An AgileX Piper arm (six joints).
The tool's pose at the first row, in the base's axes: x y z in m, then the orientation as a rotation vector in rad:
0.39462 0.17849 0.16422 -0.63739 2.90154 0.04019
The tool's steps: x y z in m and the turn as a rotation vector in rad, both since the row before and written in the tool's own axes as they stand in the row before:
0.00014 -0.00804 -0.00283 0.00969 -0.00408 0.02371
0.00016 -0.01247 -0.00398 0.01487 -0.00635 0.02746
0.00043 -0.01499 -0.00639 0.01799 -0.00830 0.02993
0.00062 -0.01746 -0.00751 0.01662 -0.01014 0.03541
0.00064 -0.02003 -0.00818 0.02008 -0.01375 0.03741
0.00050 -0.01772 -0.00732 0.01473 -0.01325 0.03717
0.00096 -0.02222 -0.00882 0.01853 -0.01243 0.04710
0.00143 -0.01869 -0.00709 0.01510 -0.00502 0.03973
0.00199 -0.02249 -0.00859 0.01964 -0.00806 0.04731
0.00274 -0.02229 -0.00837 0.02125 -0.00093 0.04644
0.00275 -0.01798 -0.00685 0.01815 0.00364 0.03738
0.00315 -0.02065 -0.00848 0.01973 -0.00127 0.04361
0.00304 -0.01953 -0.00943 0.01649 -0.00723 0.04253
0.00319 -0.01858 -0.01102 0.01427 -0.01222 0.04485
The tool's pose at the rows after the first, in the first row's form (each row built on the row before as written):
0.39741 0.17095 0.16707 -0.60062 2.90364 0.03039
0.40153 0.15921 0.17115 -0.55718 2.90332 0.01427
0.40551 0.14484 0.17773 -0.50943 2.90057 -0.00541
0.40937 0.12798 0.18563 -0.45389 2.89665 -0.02171
0.41310 0.10856 0.19443 -0.39473 2.88800 -0.04170
0.41561 0.09134 0.20249 -0.33730 2.87935 -0.05394
0.41753 0.06958 0.21225 -0.26530 2.87116 -0.06989
0.41759 0.05113 0.22007 -0.20514 2.86841 -0.08330
0.41639 0.02894 0.22953 -0.13340 2.86133 -0.10125
0.41328 0.00700 0.23865 -0.06269 2.85946 -0.12221
0.40930 -0.01052 0.24607 -0.00537 2.86099 -0.14080
0.40375 -0.03031 0.25533 0.06080 2.85596 -0.16012
0.39713 -0.04853 0.26551 0.12394 2.84386 -0.17481
0.38910 -0.06523 0.27706 0.18882 2.82530 -0.18574

